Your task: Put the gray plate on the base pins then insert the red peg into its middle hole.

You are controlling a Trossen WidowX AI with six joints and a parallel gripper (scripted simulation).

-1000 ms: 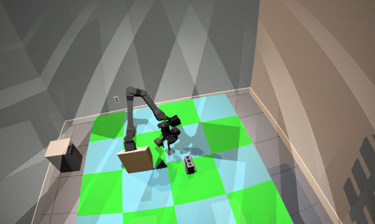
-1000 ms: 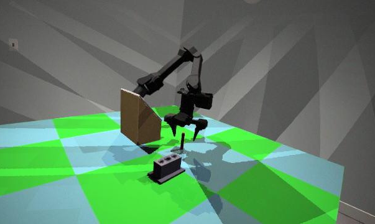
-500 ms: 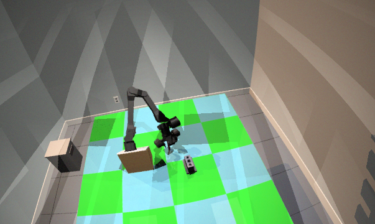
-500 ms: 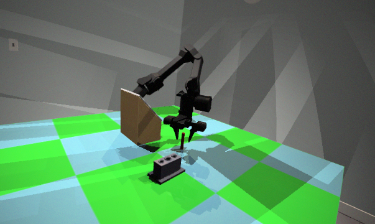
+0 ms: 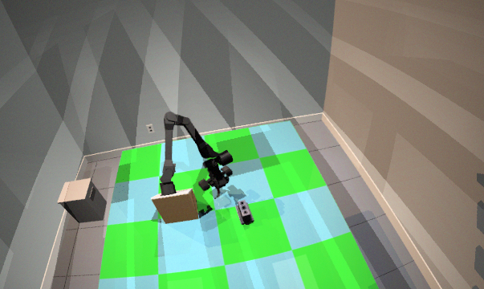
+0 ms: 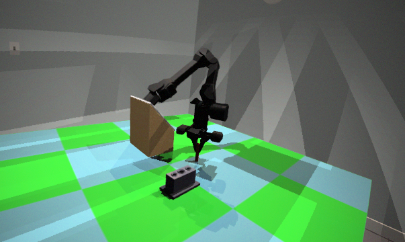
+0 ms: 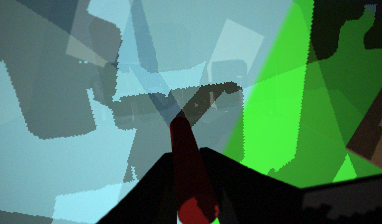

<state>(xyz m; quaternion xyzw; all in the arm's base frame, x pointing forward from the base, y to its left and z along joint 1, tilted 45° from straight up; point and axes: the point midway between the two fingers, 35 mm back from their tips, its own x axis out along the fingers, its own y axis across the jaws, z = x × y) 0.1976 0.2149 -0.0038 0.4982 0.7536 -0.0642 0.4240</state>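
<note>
The gray plate is 14 cm ahead of my gripper tip and 16 cm to the right of it. Round my gripper tip: dark base 14 cm ahead, 16 cm to the right, 3 cm below; red peg right at my gripper tip.
</note>
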